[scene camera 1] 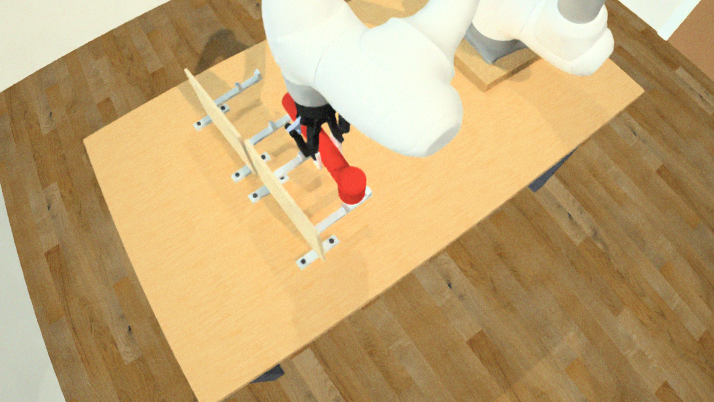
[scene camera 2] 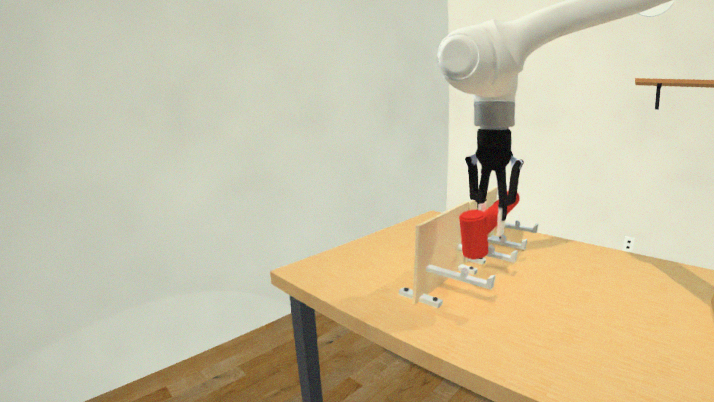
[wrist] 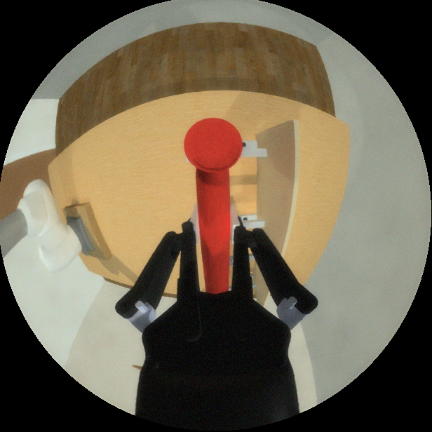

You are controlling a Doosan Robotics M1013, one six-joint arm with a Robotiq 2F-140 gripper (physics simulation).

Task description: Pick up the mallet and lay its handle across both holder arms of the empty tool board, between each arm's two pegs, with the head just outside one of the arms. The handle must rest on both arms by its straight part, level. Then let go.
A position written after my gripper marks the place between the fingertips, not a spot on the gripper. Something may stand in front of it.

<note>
In view: my gripper [scene camera 2: 490, 232], a red mallet [scene camera 1: 351, 181], a tool board [scene camera 2: 438, 246] and a tool board [scene camera 1: 215, 114].
The red mallet also shows in scene camera 2 [scene camera 2: 475, 225] and in the wrist view [wrist: 212, 145]. My gripper shows as well in scene camera 1 [scene camera 1: 327, 158] and in the wrist view [wrist: 213, 210].
</note>
